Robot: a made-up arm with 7 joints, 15 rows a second.
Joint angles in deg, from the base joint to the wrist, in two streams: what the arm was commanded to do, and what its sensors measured. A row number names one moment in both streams.
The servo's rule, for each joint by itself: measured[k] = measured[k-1] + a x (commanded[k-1-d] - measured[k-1]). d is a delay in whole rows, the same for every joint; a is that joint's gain. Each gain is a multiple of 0.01, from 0.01 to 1. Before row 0 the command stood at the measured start. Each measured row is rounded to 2 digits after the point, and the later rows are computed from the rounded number. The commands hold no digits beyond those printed.
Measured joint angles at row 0:
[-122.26, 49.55, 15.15, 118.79, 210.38, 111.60, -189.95]
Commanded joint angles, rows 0 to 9:
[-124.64, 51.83, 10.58, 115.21, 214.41, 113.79, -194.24]
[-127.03, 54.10, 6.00, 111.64, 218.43, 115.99, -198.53]
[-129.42, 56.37, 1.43, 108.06, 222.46, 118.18, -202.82]
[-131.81, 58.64, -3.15, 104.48, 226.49, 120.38, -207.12]
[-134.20, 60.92, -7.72, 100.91, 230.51, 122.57, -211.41]
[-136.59, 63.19, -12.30, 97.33, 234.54, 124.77, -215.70]
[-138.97, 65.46, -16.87, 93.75, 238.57, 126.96, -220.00]
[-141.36, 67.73, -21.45, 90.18, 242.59, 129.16, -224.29]
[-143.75, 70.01, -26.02, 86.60, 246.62, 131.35, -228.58]
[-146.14, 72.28, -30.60, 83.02, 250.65, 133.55, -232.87]
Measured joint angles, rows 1 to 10:
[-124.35, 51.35, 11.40, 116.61, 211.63, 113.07, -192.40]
[-126.71, 53.52, 6.97, 113.58, 213.74, 115.03, -195.89]
[-129.09, 55.77, 2.43, 110.21, 216.44, 117.14, -199.84]
[-131.48, 58.04, -2.15, 106.71, 219.56, 119.31, -203.99]
[-133.87, 60.32, -6.72, 103.17, 222.95, 121.49, -208.22]
[-136.26, 62.59, -11.30, 99.61, 226.54, 123.69, -212.48]
[-138.64, 64.86, -15.87, 96.04, 230.27, 125.88, -216.77]
[-141.03, 67.13, -20.45, 92.47, 234.09, 128.08, -221.06]
[-143.42, 69.41, -25.02, 88.89, 237.97, 130.27, -225.35]
[-145.81, 71.68, -29.60, 85.31, 241.90, 132.47, -229.64]
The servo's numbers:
d 0
a 0.88 0.79 0.82 0.61 0.31 0.67 0.57

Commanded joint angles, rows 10 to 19:
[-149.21, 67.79, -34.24, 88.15, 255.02, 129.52, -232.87]
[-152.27, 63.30, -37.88, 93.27, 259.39, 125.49, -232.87]
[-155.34, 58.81, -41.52, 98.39, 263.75, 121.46, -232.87]
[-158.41, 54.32, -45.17, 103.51, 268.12, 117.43, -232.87]
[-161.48, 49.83, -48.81, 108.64, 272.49, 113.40, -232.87]
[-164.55, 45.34, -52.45, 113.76, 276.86, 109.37, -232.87]
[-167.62, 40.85, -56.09, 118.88, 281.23, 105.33, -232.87]
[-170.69, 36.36, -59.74, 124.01, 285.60, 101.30, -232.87]
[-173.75, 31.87, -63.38, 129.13, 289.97, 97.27, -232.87]
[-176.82, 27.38, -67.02, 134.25, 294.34, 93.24, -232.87]
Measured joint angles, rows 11 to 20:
[-148.80, 68.61, -33.40, 87.04, 245.97, 130.49, -231.48]
[-151.85, 64.42, -37.07, 90.84, 250.13, 127.14, -232.27]
[-154.92, 59.99, -40.72, 95.45, 254.35, 123.33, -232.61]
[-157.99, 55.51, -44.37, 100.37, 258.62, 119.38, -232.76]
[-161.06, 51.02, -48.01, 105.41, 262.92, 115.37, -232.82]
[-164.13, 46.53, -51.65, 110.50, 267.24, 111.35, -232.85]
[-167.20, 42.04, -55.29, 115.61, 271.58, 107.32, -232.86]
[-170.27, 37.55, -58.94, 120.73, 275.93, 103.29, -232.87]
[-173.33, 33.06, -62.58, 125.85, 280.28, 99.26, -232.87]
[-176.40, 28.57, -66.22, 130.97, 284.64, 95.23, -232.87]

